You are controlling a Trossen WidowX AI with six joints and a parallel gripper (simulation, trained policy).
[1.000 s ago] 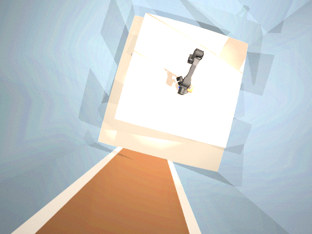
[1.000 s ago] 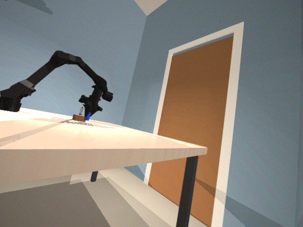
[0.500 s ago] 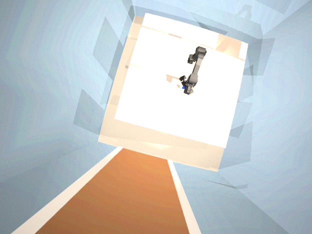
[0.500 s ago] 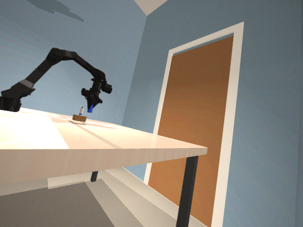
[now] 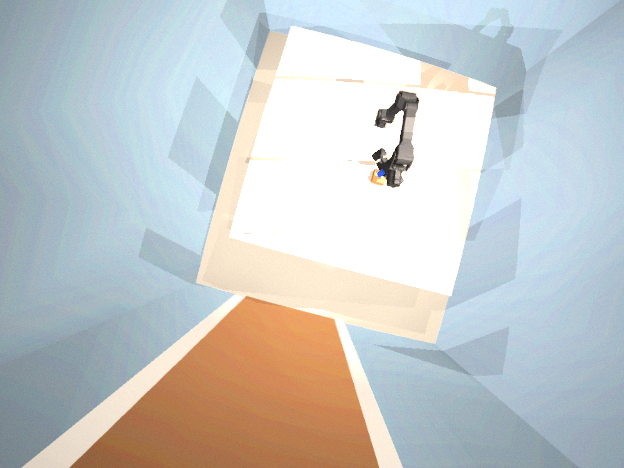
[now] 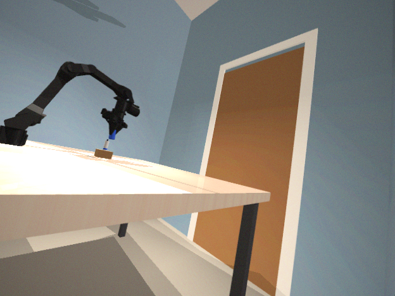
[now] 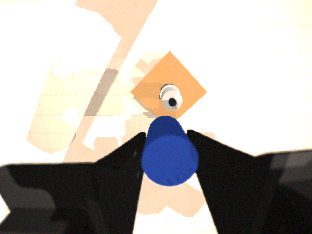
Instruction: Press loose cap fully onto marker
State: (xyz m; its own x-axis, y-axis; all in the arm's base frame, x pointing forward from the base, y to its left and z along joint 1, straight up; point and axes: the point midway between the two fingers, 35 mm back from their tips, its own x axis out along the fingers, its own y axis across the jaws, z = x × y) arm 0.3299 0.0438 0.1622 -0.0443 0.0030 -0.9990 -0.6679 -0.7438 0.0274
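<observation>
The holder block is 11 cm below my gripper tip, 2 cm to the left of it and 1 cm behind it. From my gripper tip the other things lie so: blue cap (1 cm above).
</observation>
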